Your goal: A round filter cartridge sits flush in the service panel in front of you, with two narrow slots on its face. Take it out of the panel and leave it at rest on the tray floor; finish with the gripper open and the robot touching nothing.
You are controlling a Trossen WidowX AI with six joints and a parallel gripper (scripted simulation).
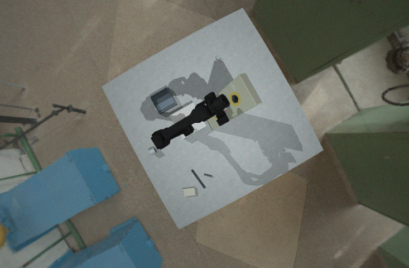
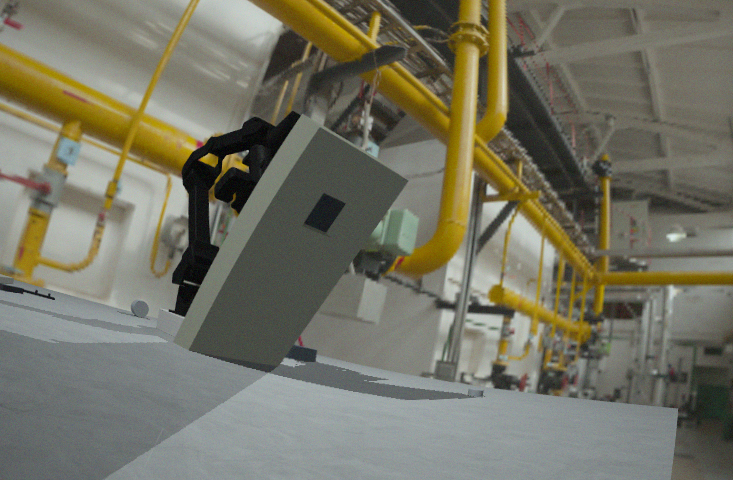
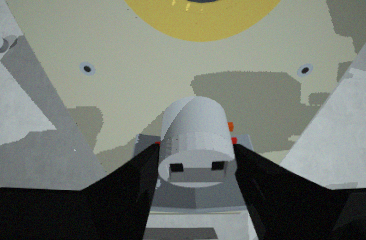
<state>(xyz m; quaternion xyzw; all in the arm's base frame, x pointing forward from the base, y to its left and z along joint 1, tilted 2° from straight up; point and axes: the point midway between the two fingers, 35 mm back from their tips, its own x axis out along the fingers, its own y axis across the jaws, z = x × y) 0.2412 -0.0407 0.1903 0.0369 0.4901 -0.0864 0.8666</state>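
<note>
The service panel is 40 mm ahead of my gripper tip, 10 mm to the right of it and 20 mm below it. Also, from my gripper tip: round cartridge right at my gripper tip; cream block 550 mm behind, 320 mm to the right, 190 mm below.
</note>
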